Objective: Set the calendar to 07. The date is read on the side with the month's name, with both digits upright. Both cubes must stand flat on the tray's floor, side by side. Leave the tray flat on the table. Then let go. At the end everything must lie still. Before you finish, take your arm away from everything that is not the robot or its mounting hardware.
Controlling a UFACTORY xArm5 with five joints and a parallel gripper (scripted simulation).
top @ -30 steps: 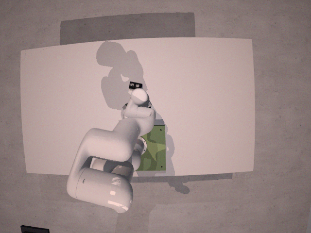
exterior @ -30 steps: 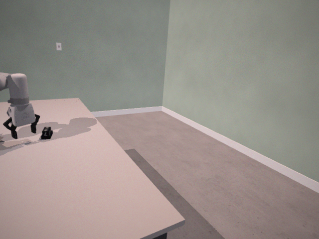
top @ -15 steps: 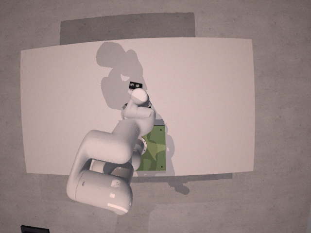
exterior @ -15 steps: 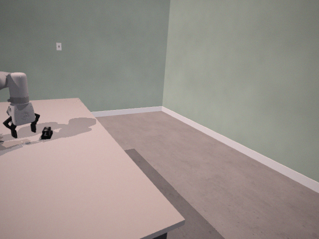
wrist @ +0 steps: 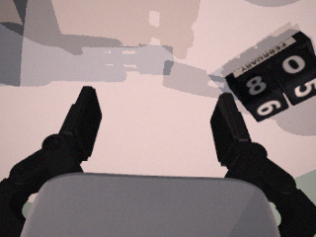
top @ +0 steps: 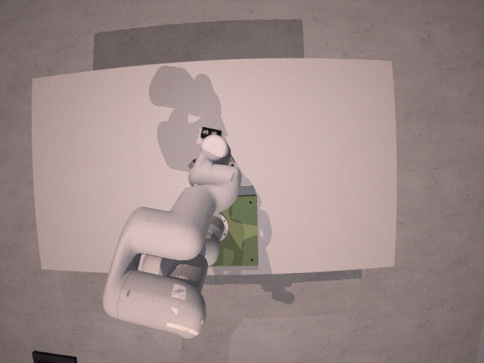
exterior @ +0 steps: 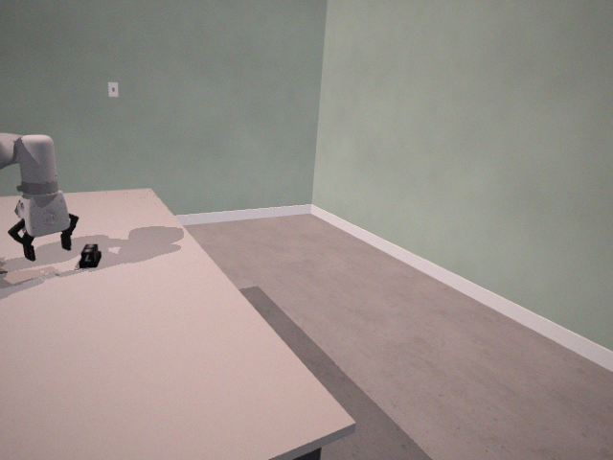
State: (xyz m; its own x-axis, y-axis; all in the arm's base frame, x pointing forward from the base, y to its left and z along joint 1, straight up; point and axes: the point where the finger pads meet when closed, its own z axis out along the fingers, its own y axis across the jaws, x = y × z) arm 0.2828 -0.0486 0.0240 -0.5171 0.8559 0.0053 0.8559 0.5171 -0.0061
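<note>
The black cube is 9 cm ahead of my hand, 4 cm to the left of it and 4 cm below it. From my hand the other things lie so: black calendar tray 9 cm ahead, 6 cm to the left, 6 cm below.
</note>
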